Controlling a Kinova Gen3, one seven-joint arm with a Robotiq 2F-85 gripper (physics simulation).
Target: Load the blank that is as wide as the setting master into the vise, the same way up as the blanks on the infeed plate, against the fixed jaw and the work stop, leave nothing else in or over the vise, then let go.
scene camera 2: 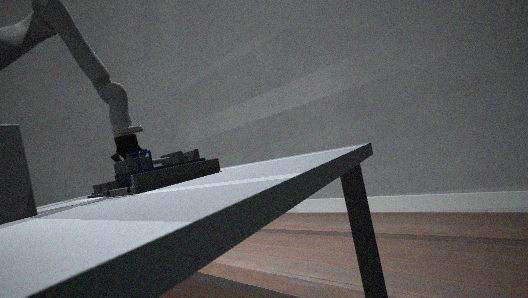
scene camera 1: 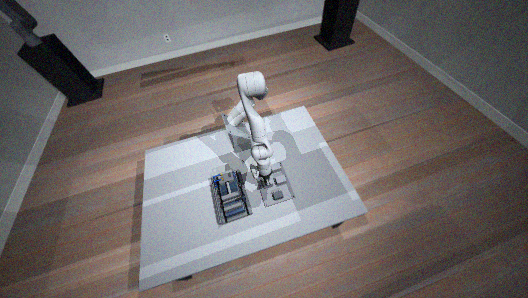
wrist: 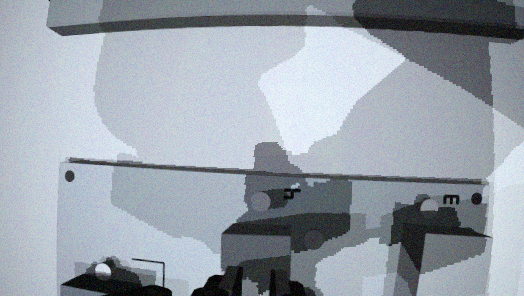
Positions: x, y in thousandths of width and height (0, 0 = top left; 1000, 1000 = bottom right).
In view: an infeed plate (wrist: 222, 721).
